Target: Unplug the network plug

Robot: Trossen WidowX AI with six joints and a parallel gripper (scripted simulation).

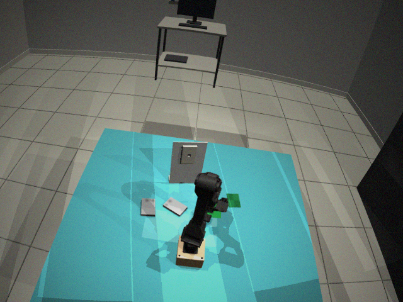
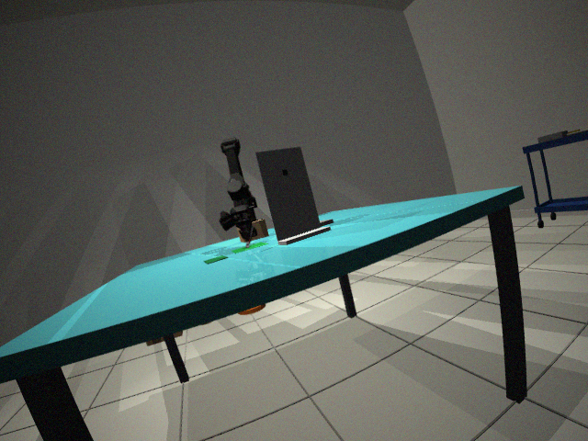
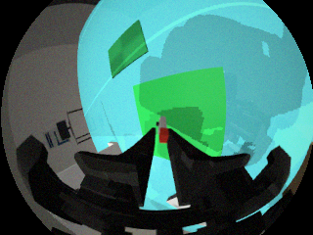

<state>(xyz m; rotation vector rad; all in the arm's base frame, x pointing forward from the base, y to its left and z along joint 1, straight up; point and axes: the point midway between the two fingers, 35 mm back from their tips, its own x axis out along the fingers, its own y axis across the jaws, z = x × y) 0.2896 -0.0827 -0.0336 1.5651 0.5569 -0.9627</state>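
Now: the bright green marked square 20 mm below my gripper tip and 10 mm behind it. Round my gripper tip: grey upright panel: 160 mm ahead, 150 mm to the left, 110 mm above.
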